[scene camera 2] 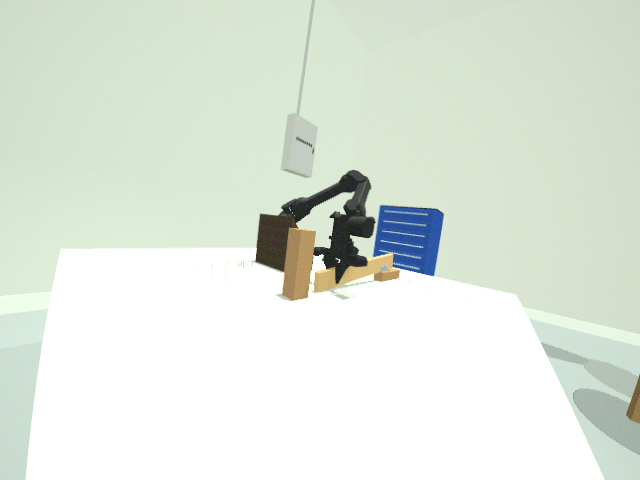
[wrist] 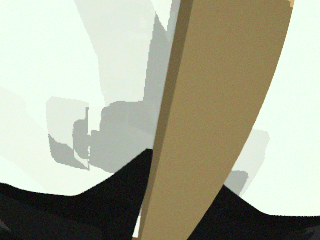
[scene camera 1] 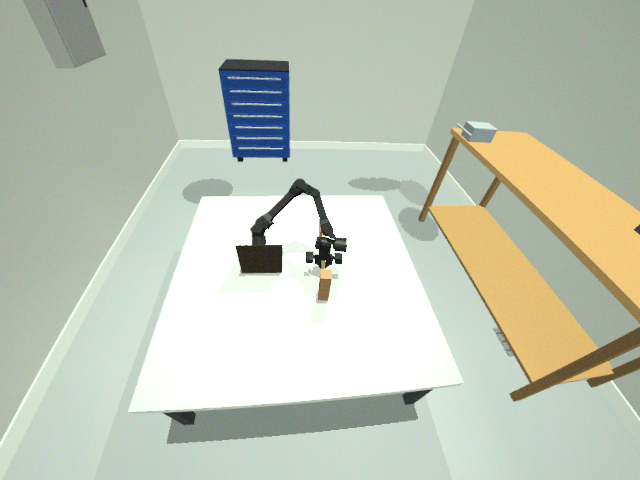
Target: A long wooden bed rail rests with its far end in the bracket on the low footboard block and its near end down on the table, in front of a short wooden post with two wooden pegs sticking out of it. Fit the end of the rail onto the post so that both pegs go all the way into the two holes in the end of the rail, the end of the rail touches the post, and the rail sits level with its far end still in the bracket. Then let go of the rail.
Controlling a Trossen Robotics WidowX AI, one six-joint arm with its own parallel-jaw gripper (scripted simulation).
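Wooden rail (scene camera 2: 324, 280) and my gripper (scene camera 2: 334, 282) in view. My gripper (wrist: 165, 157) visible, wooden rail (wrist: 220, 68) too.
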